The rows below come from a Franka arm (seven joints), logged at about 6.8 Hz.
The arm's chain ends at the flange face. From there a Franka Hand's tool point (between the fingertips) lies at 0.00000 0.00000 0.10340 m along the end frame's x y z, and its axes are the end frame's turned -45 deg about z.
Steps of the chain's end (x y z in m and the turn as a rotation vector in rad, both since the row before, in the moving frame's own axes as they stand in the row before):
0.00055 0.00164 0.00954 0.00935 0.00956 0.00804
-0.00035 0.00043 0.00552 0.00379 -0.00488 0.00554
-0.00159 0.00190 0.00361 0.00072 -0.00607 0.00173
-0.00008 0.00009 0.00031 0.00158 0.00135 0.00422
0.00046 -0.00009 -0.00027 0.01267 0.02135 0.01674
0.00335 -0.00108 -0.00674 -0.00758 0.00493 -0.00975
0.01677 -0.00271 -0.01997 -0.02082 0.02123 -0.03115
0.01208 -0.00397 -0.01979 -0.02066 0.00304 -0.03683
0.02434 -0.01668 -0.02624 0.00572 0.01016 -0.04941
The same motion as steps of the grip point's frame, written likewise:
0.00061 0.00157 0.00953 -0.00015 0.01337 0.00804
-0.00063 -0.00058 0.00552 0.00613 -0.00077 0.00554
-0.00286 -0.00028 0.00361 0.00480 -0.00378 0.00173
0.00009 -0.00001 0.00031 0.00016 0.00207 0.00422
0.00287 0.00092 -0.00030 -0.00614 0.02406 0.01674
0.00294 0.00252 -0.00674 -0.00885 -0.00187 -0.00975
0.01385 0.01301 -0.02002 -0.02973 0.00029 -0.03115
0.01009 0.00749 -0.01981 -0.01676 -0.01246 -0.03683
0.03017 0.00571 -0.02625 -0.00314 0.01123 -0.04941

